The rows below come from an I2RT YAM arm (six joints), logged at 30 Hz.
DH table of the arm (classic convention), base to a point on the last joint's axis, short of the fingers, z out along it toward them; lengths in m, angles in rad. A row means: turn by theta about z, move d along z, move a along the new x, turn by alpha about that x. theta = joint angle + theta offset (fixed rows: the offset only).
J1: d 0.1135  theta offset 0  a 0.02  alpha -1.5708
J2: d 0  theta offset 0  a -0.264  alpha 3.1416
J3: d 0  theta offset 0.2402  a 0.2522  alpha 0
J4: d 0  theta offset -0.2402  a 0.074  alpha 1.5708
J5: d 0  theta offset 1.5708  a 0  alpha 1.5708
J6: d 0.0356  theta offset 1.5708  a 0  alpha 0
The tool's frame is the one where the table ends.
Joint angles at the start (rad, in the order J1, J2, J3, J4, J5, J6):
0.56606, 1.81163, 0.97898, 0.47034, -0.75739, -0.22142
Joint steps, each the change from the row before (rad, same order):
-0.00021, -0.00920, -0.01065, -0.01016, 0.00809, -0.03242
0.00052, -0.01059, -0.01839, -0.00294, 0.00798, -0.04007
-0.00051, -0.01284, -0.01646, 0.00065, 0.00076, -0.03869
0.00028, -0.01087, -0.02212, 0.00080, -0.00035, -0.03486
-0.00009, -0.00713, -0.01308, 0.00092, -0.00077, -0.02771
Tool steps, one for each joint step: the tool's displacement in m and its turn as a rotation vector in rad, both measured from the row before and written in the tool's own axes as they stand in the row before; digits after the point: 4 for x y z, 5 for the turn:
0.0015, 0.0017, -0.0019, 0.00607, 0.01013, -0.02442
0.0028, 0.0028, -0.0022, 0.00505, 0.00975, -0.03293
0.0010, 0.0026, -0.0027, 0.00054, 0.00234, -0.03654
0.0033, 0.0037, -0.0025, -0.00324, 0.00710, -0.02789
0.0017, 0.0022, -0.0016, -0.00201, 0.00317, -0.02429

